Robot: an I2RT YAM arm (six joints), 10 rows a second.
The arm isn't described. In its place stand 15 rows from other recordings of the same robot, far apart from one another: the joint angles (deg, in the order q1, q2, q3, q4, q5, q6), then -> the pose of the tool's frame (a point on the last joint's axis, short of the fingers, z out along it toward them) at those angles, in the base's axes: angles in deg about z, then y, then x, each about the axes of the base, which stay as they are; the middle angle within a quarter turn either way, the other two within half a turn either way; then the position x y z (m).
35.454, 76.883, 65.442, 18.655, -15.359, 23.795 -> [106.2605, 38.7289, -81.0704, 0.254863, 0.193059, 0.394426]
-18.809, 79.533, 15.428, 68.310, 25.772, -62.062 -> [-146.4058, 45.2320, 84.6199, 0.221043, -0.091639, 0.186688]
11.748, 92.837, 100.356, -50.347, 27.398, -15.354 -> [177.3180, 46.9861, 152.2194, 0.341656, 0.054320, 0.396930]
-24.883, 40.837, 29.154, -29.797, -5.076, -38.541 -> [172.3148, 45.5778, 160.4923, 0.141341, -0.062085, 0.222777]
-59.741, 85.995, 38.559, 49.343, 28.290, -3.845 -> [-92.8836, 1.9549, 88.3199, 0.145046, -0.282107, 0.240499]
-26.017, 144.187, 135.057, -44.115, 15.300, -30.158 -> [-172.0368, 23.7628, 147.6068, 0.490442, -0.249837, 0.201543]
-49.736, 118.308, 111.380, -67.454, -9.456, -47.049 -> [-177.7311, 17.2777, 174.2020, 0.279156, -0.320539, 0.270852]
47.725, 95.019, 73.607, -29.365, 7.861, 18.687 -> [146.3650, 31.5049, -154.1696, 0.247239, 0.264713, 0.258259]
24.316, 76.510, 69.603, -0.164, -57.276, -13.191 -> [83.3166, 8.1911, -93.8550, 0.262318, 0.151395, 0.388841]
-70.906, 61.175, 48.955, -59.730, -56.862, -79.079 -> [155.1506, 57.8540, -167.6443, 0.085031, -0.154509, 0.262712]
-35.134, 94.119, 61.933, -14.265, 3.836, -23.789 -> [-157.8777, 31.5798, 148.0889, 0.287911, -0.205515, 0.217717]
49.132, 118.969, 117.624, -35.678, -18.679, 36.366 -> [150.3953, 14.6371, -126.1253, 0.305589, 0.370605, 0.333838]
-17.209, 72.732, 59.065, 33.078, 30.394, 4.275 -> [-61.6647, 38.8607, 68.3985, 0.274198, -0.103781, 0.400813]
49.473, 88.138, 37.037, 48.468, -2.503, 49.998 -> [142.1682, 37.9742, -93.3377, 0.207675, 0.245317, 0.219334]
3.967, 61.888, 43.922, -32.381, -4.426, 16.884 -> [-171.8576, 39.0037, -171.0421, 0.216326, 0.017756, 0.243559]
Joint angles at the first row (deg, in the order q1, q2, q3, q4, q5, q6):
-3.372 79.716 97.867 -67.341 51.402 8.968
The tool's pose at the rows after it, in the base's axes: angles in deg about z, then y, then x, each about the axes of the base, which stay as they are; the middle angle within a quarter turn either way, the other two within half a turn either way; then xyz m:
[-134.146, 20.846, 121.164, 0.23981, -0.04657, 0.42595]
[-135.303, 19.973, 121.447, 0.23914, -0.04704, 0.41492]
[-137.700, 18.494, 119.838, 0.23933, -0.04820, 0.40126]
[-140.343, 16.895, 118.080, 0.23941, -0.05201, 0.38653]
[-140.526, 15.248, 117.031, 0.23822, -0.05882, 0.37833]
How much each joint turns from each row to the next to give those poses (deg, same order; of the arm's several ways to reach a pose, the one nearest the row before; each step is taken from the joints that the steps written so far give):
-1.185 -2.377 -3.779 1.448 -1.149 0.669
-0.102 -0.860 -3.165 1.045 0.229 -0.138
-0.083 -1.083 -4.319 2.788 2.042 -2.616
-0.733 -1.143 -4.682 3.782 1.830 -3.712
-1.556 -0.685 -2.659 2.452 0.806 -1.555

